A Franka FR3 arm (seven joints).
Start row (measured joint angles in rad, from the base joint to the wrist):
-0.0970 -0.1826 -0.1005 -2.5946 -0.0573 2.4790 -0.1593
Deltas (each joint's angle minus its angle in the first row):
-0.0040 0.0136 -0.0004 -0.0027 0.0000 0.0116 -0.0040
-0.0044 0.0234 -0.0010 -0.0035 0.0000 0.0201 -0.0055
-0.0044 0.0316 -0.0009 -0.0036 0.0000 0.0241 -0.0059
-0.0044 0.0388 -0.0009 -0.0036 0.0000 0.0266 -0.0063
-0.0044 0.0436 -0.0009 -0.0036 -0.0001 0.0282 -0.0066
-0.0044 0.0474 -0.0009 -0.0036 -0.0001 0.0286 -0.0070
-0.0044 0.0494 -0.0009 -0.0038 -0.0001 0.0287 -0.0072
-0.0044 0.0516 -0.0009 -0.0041 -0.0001 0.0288 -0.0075
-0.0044 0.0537 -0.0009 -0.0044 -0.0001 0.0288 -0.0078
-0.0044 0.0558 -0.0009 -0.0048 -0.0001 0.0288 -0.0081
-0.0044 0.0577 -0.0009 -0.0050 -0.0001 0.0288 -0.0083
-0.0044 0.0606 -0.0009 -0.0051 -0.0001 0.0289 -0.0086
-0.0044 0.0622 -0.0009 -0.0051 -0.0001 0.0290 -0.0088
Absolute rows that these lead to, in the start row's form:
-0.1010 -0.1690 -0.1009 -2.5973 -0.0573 2.4906 -0.1633
-0.1014 -0.1592 -0.1015 -2.5981 -0.0573 2.4991 -0.1648
-0.1014 -0.1510 -0.1014 -2.5982 -0.0573 2.5031 -0.1652
-0.1014 -0.1438 -0.1014 -2.5982 -0.0573 2.5056 -0.1656
-0.1014 -0.1390 -0.1014 -2.5982 -0.0574 2.5072 -0.1659
-0.1014 -0.1352 -0.1014 -2.5982 -0.0574 2.5076 -0.1663
-0.1014 -0.1332 -0.1014 -2.5984 -0.0574 2.5077 -0.1665
-0.1014 -0.1310 -0.1014 -2.5987 -0.0574 2.5078 -0.1668
-0.1014 -0.1289 -0.1014 -2.5990 -0.0574 2.5078 -0.1671
-0.1014 -0.1268 -0.1014 -2.5994 -0.0574 2.5078 -0.1674
-0.1014 -0.1249 -0.1014 -2.5996 -0.0574 2.5078 -0.1676
-0.1014 -0.1220 -0.1014 -2.5997 -0.0574 2.5079 -0.1679
-0.1014 -0.1204 -0.1014 -2.5997 -0.0574 2.5080 -0.1681

